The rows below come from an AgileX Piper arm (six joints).
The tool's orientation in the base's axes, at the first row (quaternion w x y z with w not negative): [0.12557, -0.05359, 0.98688, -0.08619]
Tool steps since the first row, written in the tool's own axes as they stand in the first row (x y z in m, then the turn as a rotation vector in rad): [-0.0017, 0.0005, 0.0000, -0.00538, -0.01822, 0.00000]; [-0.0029, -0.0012, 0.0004, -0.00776, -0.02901, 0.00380]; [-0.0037, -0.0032, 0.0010, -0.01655, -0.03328, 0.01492]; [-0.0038, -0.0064, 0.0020, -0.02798, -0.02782, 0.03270]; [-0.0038, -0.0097, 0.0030, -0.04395, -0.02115, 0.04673]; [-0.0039, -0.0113, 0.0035, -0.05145, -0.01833, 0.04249]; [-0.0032, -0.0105, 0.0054, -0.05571, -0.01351, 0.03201]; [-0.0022, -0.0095, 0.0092, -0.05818, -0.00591, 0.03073]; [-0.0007, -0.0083, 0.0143, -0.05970, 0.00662, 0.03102]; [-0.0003, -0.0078, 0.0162, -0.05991, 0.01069, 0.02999]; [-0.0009, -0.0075, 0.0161, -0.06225, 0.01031, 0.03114]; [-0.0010, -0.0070, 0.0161, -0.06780, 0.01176, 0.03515]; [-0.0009, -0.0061, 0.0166, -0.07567, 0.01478, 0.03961]
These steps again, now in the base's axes. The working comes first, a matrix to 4 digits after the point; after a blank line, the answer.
The tool's axes in the first row as the columns of a matrix, in the base's axes (used below as rounded here):
[-0.9627, -0.0841, 0.2571]
[-0.1274, 0.9794, -0.1567]
[-0.2386, -0.1836, -0.9536]

[0.0016, 0.0007, 0.0003, 0.00671, -0.01716, 0.00463]; [0.0030, -0.0009, 0.0005, 0.01089, -0.02802, 0.00355]; [0.0041, -0.0028, 0.0005, 0.02257, -0.03282, -0.00417]; [0.0047, -0.0061, 0.0002, 0.03768, -0.02881, -0.01940]; [0.0052, -0.0095, -0.0002, 0.05610, -0.02244, -0.03019]; [0.0056, -0.0111, -0.0003, 0.06200, -0.01806, -0.02488]; [0.0054, -0.0107, -0.0025, 0.06300, -0.01115, -0.01475]; [0.0053, -0.0105, -0.0065, 0.06441, -0.00319, -0.01434]; [0.0050, -0.0103, -0.0119, 0.06489, 0.00923, -0.01655]; [0.0051, -0.0101, -0.0139, 0.06449, 0.01340, -0.01627]; [0.0056, -0.0098, -0.0138, 0.06707, 0.01315, -0.01674]; [0.0057, -0.0093, -0.0138, 0.07332, 0.01465, -0.01950]; [0.0056, -0.0085, -0.0145, 0.08179, 0.01791, -0.02243]
